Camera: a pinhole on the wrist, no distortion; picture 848 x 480 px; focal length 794.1 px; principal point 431.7 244.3 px. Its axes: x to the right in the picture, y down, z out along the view. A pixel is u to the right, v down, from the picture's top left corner.
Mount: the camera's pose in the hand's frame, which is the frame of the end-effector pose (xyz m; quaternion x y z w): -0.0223 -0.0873 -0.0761 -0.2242 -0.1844 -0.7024 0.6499
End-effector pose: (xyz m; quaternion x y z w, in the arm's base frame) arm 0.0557 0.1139 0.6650 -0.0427 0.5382 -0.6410 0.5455
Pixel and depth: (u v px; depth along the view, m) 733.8 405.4 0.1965
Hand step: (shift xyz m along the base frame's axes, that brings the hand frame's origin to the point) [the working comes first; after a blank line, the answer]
In the camera's frame: 0.0748 0.0399 0.1965

0.0414 -0.1107 0.0711
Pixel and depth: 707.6 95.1 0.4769
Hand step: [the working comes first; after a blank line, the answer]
In the camera's frame: 0.1657 -0.0896 0.4769

0.3302 -0.1961 0.1848
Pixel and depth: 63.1 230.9 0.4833
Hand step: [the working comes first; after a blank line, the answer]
In the camera's frame: -0.2243 -0.0082 0.4833

0.3611 -0.0795 -0.1950
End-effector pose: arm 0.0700 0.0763 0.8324 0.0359 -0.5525 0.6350 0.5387
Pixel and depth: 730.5 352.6 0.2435
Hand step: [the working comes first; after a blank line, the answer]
In the camera's frame: 0.0916 0.0332 0.2435

-0.0835 -0.1210 0.1049
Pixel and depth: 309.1 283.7 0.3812
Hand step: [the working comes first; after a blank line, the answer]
In the camera's frame: -0.0589 0.0189 0.3812

-0.2488 -0.1030 -0.0140
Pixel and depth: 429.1 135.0 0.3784
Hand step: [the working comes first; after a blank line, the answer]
In the camera's frame: -0.0012 -0.0521 0.3784

-0.2043 -0.1826 -0.0205
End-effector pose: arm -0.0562 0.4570 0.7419 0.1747 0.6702 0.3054 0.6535
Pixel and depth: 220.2 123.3 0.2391
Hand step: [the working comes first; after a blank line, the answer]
In the camera's frame: -0.0637 -0.0364 0.2391

0.0736 0.0681 0.0961
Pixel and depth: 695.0 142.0 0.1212
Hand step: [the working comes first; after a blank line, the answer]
In the camera's frame: 0.0402 -0.0156 0.1212

0.0579 -0.0506 -0.0078
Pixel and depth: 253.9 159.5 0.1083
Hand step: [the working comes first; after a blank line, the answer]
In the camera's frame: -0.0242 -0.0116 0.1083

0.0040 -0.0202 0.0146
